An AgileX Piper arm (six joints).
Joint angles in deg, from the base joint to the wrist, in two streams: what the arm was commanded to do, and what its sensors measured. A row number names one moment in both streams.
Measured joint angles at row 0: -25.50 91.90 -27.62 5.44 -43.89 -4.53
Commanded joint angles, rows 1 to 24: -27.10 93.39 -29.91 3.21 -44.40 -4.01; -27.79 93.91 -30.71 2.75 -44.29 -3.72; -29.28 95.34 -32.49 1.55 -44.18 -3.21; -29.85 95.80 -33.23 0.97 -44.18 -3.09; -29.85 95.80 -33.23 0.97 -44.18 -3.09; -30.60 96.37 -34.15 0.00 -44.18 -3.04; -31.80 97.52 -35.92 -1.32 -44.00 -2.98; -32.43 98.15 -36.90 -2.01 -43.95 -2.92; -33.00 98.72 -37.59 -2.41 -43.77 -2.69; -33.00 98.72 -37.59 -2.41 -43.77 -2.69; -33.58 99.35 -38.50 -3.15 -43.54 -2.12; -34.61 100.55 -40.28 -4.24 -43.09 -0.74; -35.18 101.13 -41.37 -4.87 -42.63 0.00; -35.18 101.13 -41.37 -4.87 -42.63 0.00; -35.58 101.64 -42.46 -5.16 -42.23 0.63; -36.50 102.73 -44.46 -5.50 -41.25 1.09; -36.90 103.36 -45.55 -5.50 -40.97 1.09; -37.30 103.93 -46.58 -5.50 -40.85 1.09; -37.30 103.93 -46.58 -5.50 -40.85 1.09; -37.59 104.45 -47.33 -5.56 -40.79 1.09; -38.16 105.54 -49.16 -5.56 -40.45 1.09; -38.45 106.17 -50.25 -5.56 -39.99 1.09; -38.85 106.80 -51.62 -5.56 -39.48 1.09; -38.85 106.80 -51.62 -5.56 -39.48 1.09
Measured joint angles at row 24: -37.87 105.54 -48.82 -4.87 -40.57 1.03
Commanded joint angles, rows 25 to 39: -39.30 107.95 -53.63 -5.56 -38.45 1.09; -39.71 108.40 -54.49 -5.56 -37.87 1.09; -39.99 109.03 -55.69 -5.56 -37.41 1.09; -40.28 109.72 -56.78 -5.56 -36.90 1.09; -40.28 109.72 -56.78 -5.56 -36.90 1.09; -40.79 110.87 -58.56 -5.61 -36.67 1.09; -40.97 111.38 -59.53 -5.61 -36.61 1.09; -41.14 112.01 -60.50 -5.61 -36.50 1.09; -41.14 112.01 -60.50 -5.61 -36.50 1.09; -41.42 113.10 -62.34 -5.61 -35.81 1.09; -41.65 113.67 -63.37 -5.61 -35.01 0.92; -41.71 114.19 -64.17 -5.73 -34.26 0.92; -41.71 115.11 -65.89 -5.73 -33.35 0.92; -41.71 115.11 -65.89 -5.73 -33.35 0.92; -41.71 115.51 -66.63 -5.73 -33.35 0.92
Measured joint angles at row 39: -41.54 114.53 -64.23 -4.58 -33.52 1.09
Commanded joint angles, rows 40 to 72: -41.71 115.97 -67.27 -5.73 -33.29 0.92; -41.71 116.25 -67.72 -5.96 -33.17 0.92; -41.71 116.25 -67.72 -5.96 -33.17 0.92; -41.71 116.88 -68.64 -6.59 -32.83 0.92; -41.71 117.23 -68.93 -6.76 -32.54 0.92; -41.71 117.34 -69.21 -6.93 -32.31 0.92; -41.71 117.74 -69.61 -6.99 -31.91 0.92; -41.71 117.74 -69.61 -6.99 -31.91 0.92; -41.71 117.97 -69.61 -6.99 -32.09 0.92; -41.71 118.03 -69.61 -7.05 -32.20 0.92; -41.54 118.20 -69.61 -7.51 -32.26 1.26; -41.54 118.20 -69.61 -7.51 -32.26 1.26; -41.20 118.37 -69.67 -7.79 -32.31 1.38; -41.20 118.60 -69.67 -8.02 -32.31 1.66; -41.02 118.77 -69.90 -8.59 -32.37 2.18; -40.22 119.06 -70.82 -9.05 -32.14 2.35; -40.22 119.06 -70.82 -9.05 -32.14 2.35; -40.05 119.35 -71.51 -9.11 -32.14 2.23; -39.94 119.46 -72.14 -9.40 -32.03 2.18; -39.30 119.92 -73.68 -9.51 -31.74 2.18; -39.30 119.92 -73.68 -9.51 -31.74 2.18; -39.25 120.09 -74.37 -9.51 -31.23 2.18; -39.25 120.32 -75.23 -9.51 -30.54 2.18; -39.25 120.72 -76.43 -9.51 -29.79 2.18; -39.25 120.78 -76.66 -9.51 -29.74 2.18; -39.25 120.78 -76.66 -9.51 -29.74 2.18; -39.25 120.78 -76.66 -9.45 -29.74 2.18; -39.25 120.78 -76.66 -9.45 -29.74 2.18; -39.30 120.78 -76.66 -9.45 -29.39 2.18; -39.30 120.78 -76.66 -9.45 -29.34 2.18; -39.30 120.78 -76.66 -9.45 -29.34 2.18; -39.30 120.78 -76.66 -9.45 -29.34 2.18; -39.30 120.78 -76.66 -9.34 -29.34 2.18
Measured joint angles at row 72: -41.42 120.61 -75.06 -4.30 -25.78 2.58
